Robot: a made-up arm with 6 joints. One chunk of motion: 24 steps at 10 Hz.
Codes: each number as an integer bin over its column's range. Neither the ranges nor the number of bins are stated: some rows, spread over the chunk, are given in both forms.
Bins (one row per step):
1: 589 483 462 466 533 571
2: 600 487 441 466 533 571
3: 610 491 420 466 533 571
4: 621 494 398 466 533 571
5: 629 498 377 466 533 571
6: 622 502 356 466 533 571
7: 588 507 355 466 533 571
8: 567 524 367 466 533 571
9: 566 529 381 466 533 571
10: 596 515 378 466 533 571
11: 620 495 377 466 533 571
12: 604 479 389 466 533 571
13: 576 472 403 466 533 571
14: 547 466 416 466 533 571
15: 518 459 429 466 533 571
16: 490 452 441 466 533 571
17: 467 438 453 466 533 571
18: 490 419 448 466 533 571
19: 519 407 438 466 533 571
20: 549 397 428 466 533 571
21: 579 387 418 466 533 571
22: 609 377 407 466 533 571
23: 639 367 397 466 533 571
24: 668 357 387 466 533 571
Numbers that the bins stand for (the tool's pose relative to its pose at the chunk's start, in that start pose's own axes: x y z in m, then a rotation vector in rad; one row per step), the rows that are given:
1: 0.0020 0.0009 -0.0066 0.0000 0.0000 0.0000
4: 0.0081 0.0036 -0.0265 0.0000 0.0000 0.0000
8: -0.0022 0.0111 -0.0361 0.0000 0.0000 0.0000
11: 0.0079 0.0039 -0.0330 0.0000 0.0000 0.0000
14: -0.0060 -0.0034 -0.0209 0.0000 0.0000 0.0000
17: -0.0212 -0.0104 -0.0094 0.0000 0.0000 0.0000
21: 0.0001 -0.0232 -0.0203 0.0000 0.0000 0.0000
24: 0.0170 -0.0307 -0.0299 0.0000 0.0000 0.0000
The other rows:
2: 0.0041 0.0019 -0.0132 0.0000 0.0000 0.0000
3: 0.0060 0.0029 -0.0197 0.0000 0.0000 0.0000
5: 0.0096 0.0046 -0.0330 0.0000 0.0000 0.0000
6: 0.0083 0.0056 -0.0395 0.0000 0.0000 0.0000
7: 0.0018 0.0069 -0.0398 0.0000 0.0000 0.0000
9: -0.0024 0.0124 -0.0318 0.0000 0.0000 0.0000
10: 0.0034 0.0089 -0.0327 0.0000 0.0000 0.0000
12: 0.0049 -0.0001 -0.0293 0.0000 0.0000 0.0000
13: -0.0005 -0.0019 -0.0249 0.0000 0.0000 0.0000
15: -0.0115 -0.0051 -0.0169 0.0000 0.0000 0.0000
16: -0.0168 -0.0069 -0.0132 0.0000 0.0000 0.0000
18: -0.0168 -0.0151 -0.0110 0.0000 0.0000 0.0000
19: -0.0113 -0.0181 -0.0141 0.0000 0.0000 0.0000
20: -0.0056 -0.0207 -0.0172 0.0000 0.0000 0.0000
22: 0.0058 -0.0257 -0.0237 0.0000 0.0000 0.0000
23: 0.0115 -0.0282 -0.0268 0.0000 0.0000 0.0000

